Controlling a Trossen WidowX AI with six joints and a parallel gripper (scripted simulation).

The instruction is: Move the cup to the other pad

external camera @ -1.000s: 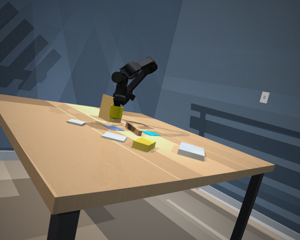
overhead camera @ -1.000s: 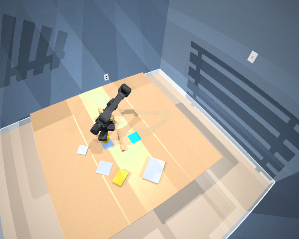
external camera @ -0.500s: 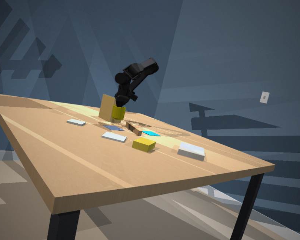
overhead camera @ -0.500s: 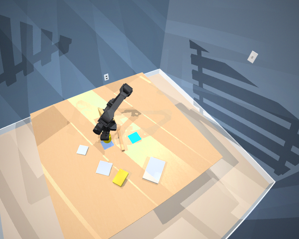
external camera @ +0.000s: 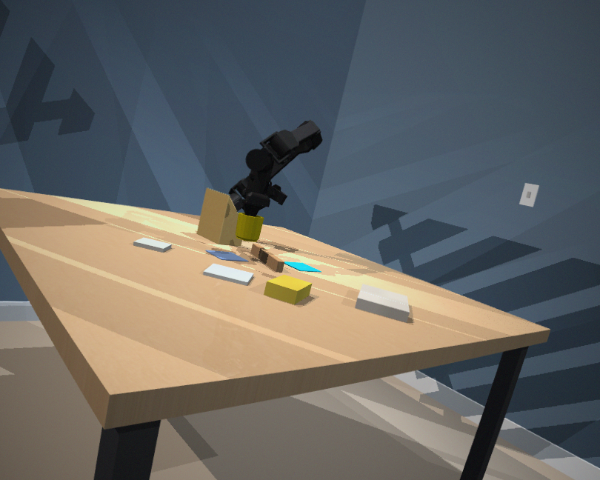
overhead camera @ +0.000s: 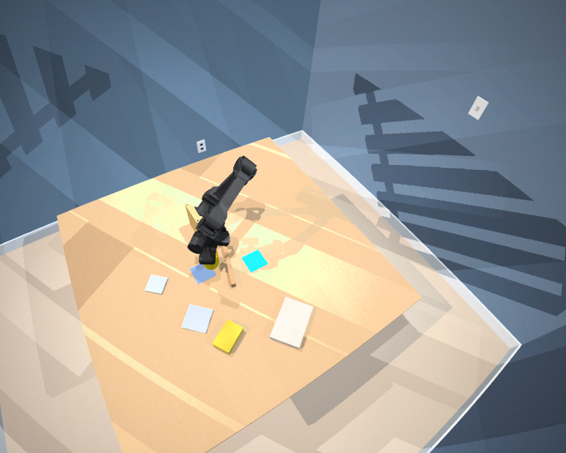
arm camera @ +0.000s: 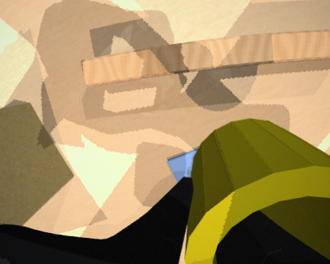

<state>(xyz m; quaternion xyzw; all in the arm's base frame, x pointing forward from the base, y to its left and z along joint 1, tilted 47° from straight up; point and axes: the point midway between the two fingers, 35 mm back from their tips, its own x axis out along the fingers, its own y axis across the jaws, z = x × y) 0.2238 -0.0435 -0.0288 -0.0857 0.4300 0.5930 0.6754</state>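
Right now my gripper tip is 17 cm to the right of the cyan pad, 10 cm above it and 7 cm short of it. From my gripper tip the other things lie so: blue marble: 3 cm to the right, 2 cm below, 2 cm ahead; then yellow cup: 2 cm to the right, 2 cm ahead; then wooden bar: 8 cm below, 6 cm to the left, 4 cm ahead.
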